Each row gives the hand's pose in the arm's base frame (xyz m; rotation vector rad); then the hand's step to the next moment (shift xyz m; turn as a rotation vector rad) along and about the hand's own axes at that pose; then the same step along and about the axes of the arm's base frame.
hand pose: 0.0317 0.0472 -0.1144 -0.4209 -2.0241 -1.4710
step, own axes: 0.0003 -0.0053 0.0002 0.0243 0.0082 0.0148
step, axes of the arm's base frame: -0.0033 -0.0016 -0.0038 -0.0182 0.0145 0.0183
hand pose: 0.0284 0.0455 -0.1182 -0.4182 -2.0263 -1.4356
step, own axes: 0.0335 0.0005 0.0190 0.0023 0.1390 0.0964
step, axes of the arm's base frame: -0.0309 0.0148 0.0176 0.0494 0.1395 0.0820
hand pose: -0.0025 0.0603 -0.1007 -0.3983 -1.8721 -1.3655
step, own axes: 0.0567 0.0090 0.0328 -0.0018 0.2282 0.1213
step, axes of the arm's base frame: -0.0444 0.0228 0.0434 0.0995 0.1964 0.1353
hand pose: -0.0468 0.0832 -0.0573 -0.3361 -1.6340 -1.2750
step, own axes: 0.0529 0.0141 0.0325 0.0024 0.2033 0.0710
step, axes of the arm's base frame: -0.0317 0.0155 0.0530 0.1063 0.1422 0.1220
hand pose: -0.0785 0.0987 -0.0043 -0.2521 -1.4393 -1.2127
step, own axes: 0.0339 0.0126 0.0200 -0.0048 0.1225 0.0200
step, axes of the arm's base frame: -0.0129 0.0048 0.0389 0.0797 0.0712 0.0634
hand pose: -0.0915 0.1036 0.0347 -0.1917 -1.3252 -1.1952
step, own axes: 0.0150 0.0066 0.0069 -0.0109 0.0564 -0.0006
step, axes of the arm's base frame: -0.0026 -0.0005 0.0176 0.0447 0.0307 0.0190
